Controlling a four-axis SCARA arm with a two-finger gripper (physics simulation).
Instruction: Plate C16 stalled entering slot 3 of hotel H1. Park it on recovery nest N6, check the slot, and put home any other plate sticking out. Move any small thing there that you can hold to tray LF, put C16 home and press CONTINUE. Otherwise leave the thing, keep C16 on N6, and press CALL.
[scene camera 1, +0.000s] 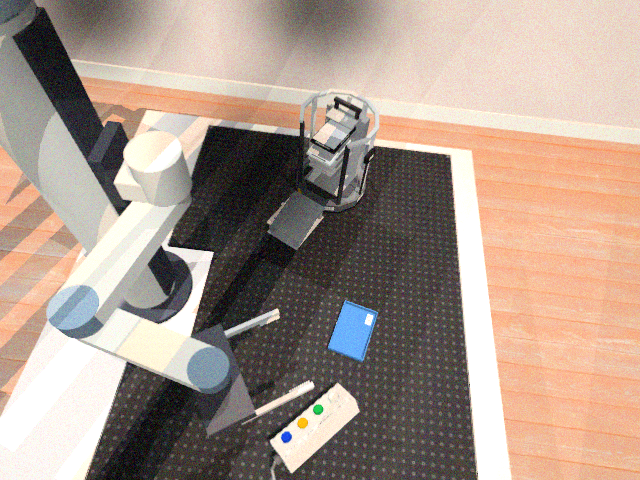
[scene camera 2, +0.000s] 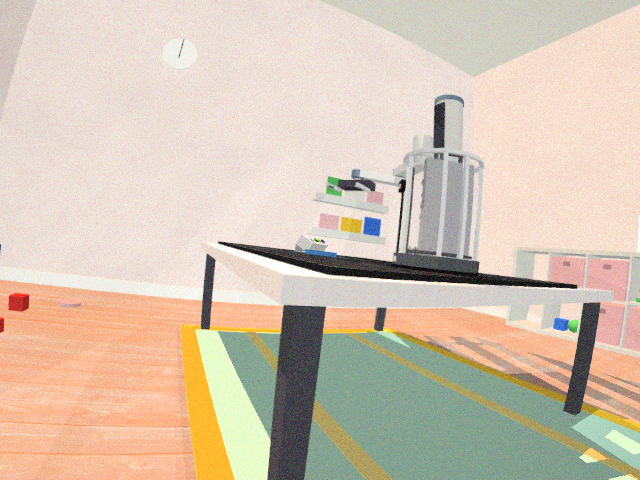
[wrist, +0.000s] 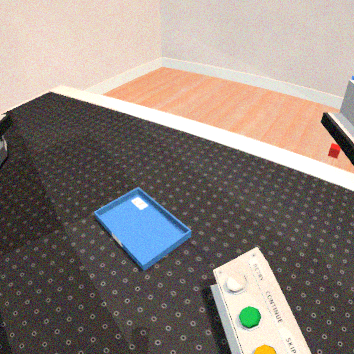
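Where they show: gripper, between the fingertips: (scene camera 1: 295, 346) (scene camera 2: 341, 184) (wrist: 161, 94); arm's base, origin of its link: (scene camera 1: 150, 288).
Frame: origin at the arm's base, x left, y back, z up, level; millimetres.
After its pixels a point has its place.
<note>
My gripper (scene camera 1: 294, 348) @(x -242, y -470, z 361 mm) (wrist: 161, 94) @(x -242, y -470, z 361 mm) is open and empty, fingers wide apart, above the mat between nest and button box. Hotel H1 (scene camera 1: 343, 175) @(x 362, y -542, z 205 mm) (scene camera 2: 447, 206) @(x 568, y -577, z 182 mm) holds a stack of plates. A dark-rimmed plate (scene camera 1: 333, 135) @(x 438, y -496, z 292 mm) is uppermost in front, and a pale plate (scene camera 1: 321, 154) @(x 389, y -467, z 256 mm) shows below it; their labels are too small to read, so I cannot tell which is C16. Recovery nest N6 (scene camera 1: 296, 219) @(x 267, y -410, z 72 mm) is bare, in front of the hotel. Blue tray LF (scene camera 1: 353, 330) @(x -62, y -625, z 15 mm) (scene camera 2: 320, 253) @(x 9, y -655, z 21 mm) (wrist: 142, 227) @(x -69, y -623, z 15 mm) is empty. The button box (scene camera 1: 323, 434) @(x -358, y -561, z 77 mm) (scene camera 2: 310, 243) @(x -238, y -596, z 58 mm) has a green CONTINUE button (scene camera 1: 317, 409) @(x -304, y -540, z 82 mm) (wrist: 250, 317) @(x -305, y -539, z 83 mm).
The box also carries a white button (wrist: 235, 283) @(x -269, y -572, z 82 mm), a yellow button (scene camera 1: 302, 422) @(x -338, y -506, z 83 mm) (wrist: 265, 351) @(x -337, y -510, z 84 mm) and a blue button (scene camera 1: 286, 437) @(x -376, y -472, z 84 mm). The arm's column base (scene camera 1: 178, 297) @(x -28, y -97, z 20 mm) stands at the left of the dark mat (scene camera 1: 413, 258) @(x 210, y -807, z 13 mm). The hotel's ring and posts rise at the back.
</note>
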